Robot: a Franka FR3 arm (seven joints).
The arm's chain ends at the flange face. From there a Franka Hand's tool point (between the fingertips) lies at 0.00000 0.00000 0.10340 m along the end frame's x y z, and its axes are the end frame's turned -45 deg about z.
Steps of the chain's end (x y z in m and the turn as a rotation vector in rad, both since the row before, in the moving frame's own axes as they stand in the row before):
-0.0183 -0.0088 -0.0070 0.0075 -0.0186 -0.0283
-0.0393 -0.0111 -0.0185 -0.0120 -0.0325 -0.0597
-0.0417 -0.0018 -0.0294 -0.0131 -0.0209 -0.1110
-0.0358 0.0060 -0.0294 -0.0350 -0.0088 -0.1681
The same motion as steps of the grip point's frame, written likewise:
-0.0076 -0.0211 -0.0070 0.0185 -0.0078 -0.0283
-0.0232 -0.0370 -0.0186 0.0145 -0.0315 -0.0597
-0.0307 -0.0312 -0.0294 0.0055 -0.0240 -0.1110
-0.0326 -0.0189 -0.0295 -0.0185 -0.0310 -0.1681

